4 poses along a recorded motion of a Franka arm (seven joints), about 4.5 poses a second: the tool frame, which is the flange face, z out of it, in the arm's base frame.
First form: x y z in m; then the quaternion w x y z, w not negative.
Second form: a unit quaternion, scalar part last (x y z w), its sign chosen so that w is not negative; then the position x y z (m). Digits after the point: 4 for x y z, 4 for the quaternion.
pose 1, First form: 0.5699, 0.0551, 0.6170, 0.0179, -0.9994, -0.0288, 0.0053
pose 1, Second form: -0.9994, -0.0288, 0.0053, 0.0179, 0.5699, 0.0551, 0.6170
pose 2, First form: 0.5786, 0.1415, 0.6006, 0.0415, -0.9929, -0.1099, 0.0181
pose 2, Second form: -0.9929, -0.1099, 0.0181, 0.0415, 0.5786, 0.1415, 0.6006
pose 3, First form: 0.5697, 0.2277, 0.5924, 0.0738, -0.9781, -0.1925, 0.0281
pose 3, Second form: -0.9781, -0.1925, 0.0281, 0.0738, 0.5697, 0.2277, 0.5924
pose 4, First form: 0.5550, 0.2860, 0.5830, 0.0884, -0.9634, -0.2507, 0.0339
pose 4, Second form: -0.9634, -0.2507, 0.0339, 0.0884, 0.5550, 0.2860, 0.5830
